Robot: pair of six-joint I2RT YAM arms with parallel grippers.
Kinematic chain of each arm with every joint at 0, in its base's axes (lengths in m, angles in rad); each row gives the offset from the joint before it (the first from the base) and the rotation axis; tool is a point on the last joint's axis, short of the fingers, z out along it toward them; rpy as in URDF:
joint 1: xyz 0 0 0.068 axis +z
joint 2: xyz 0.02 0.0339 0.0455 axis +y
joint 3: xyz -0.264 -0.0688 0 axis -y
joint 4: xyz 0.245 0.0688 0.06 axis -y
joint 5: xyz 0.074 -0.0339 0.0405 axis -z
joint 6: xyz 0.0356 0 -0.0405 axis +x
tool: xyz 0 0 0 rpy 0 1.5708 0
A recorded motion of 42 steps. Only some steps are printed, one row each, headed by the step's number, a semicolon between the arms.
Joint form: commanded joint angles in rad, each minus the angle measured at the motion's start. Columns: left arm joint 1, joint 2, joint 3, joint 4, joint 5, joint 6; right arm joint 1, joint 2, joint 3, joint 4, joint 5, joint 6.
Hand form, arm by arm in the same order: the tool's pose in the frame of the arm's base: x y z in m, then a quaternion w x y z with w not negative. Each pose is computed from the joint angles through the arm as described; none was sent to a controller.
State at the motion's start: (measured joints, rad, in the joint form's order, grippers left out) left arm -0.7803 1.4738 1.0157 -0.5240 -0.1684 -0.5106; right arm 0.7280 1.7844 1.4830 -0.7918 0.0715 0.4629
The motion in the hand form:
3: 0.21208 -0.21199 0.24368 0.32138 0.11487 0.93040 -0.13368; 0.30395 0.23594 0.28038 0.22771 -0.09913 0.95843 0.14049
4: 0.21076 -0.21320 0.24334 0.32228 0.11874 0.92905 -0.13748; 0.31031 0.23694 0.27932 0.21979 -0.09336 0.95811 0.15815
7: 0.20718 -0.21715 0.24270 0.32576 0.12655 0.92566 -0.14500; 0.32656 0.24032 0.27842 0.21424 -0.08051 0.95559 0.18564
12: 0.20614 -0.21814 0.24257 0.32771 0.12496 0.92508 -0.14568; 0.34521 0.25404 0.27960 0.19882 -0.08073 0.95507 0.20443
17: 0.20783 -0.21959 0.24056 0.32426 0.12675 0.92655 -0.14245; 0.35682 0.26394 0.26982 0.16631 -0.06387 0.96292 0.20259
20: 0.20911 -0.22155 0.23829 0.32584 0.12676 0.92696 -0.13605; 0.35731 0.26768 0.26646 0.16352 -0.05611 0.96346 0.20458
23: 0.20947 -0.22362 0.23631 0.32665 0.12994 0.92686 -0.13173; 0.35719 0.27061 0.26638 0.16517 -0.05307 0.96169 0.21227
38: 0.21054 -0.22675 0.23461 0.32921 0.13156 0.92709 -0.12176; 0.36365 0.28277 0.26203 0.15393 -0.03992 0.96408 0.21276
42: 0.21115 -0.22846 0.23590 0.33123 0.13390 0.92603 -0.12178; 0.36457 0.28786 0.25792 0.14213 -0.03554 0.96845 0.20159
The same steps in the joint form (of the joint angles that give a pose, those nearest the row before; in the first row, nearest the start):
3: -0.0271 -0.0451 -0.0150 0.0712 -0.0195 0.0166; -0.0677 0.0003 0.0727 -0.0082 -0.0692 -0.0094
4: -0.0326 -0.0468 -0.0195 0.0800 -0.0156 0.0189; -0.0793 0.0203 0.0917 -0.0018 -0.1091 0.0021
7: -0.0501 -0.0489 -0.0278 0.1003 -0.0140 0.0197; -0.1017 0.0719 0.1484 0.0140 -0.1646 0.0224
12: -0.0556 -0.0496 -0.0300 0.1051 -0.0199 0.0136; -0.1053 0.1684 0.2833 -0.0298 -0.2130 0.0321
17: -0.0545 -0.0366 -0.0243 0.1027 -0.0189 0.0166; -0.1041 0.2543 0.3793 -0.0955 -0.2341 0.0708
20: -0.0572 -0.0240 -0.0213 0.1069 -0.0320 0.0180; -0.0979 0.2650 0.3819 -0.0876 -0.2334 0.0929
23: -0.0618 -0.0141 -0.0197 0.1112 -0.0402 0.0227; -0.0930 0.2666 0.3809 -0.0715 -0.2400 0.1068
38: -0.0683 0.0019 -0.0106 0.1096 -0.0611 0.0262; -0.0801 0.3280 0.4594 -0.1027 -0.2403 0.1460
42: -0.0707 0.0062 -0.0025 0.1096 -0.0633 0.0303; -0.0718 0.3594 0.4988 -0.1424 -0.2303 0.1585

